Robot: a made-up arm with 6 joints.
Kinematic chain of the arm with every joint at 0, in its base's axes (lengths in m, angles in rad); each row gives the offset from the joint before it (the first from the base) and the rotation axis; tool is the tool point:
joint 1: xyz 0 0 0.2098 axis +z
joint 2: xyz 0 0 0 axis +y
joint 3: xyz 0 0 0.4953 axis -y
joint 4: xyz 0 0 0 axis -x
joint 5: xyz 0.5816 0 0 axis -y
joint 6: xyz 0 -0.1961 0 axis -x
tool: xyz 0 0 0
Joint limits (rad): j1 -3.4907..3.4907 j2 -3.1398..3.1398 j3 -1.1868..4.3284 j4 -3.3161..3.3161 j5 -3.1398..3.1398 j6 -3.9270..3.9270
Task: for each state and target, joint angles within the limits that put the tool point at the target. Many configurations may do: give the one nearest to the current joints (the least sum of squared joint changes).
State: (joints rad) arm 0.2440 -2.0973 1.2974 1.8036 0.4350 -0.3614
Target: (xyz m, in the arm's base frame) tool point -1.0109 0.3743 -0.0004
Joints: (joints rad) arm -0.2871 -1.9047 1.0121 1.9504 0.4350 -0.3614
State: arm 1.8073 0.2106 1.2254 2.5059 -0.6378 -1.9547
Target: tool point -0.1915 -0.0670 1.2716
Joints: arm 1.5151 -0.2550 1.1361 2.8439 -0.6378 -1.9547
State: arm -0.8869 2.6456 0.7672 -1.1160 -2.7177 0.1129
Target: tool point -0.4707 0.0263 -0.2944
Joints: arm -0.2757 2.8461 0.0343 -1.0188 -2.7177 0.1129
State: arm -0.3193 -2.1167 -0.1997 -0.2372 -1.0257 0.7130
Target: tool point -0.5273 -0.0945 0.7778
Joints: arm -0.1922 -1.6000 0.0330 -0.1627 -1.0257 0.7130
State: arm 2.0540 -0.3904 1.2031 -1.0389 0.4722 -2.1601
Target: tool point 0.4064 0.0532 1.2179
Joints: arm 2.9017 -0.5307 1.4800 -0.7139 0.4722 -2.1601
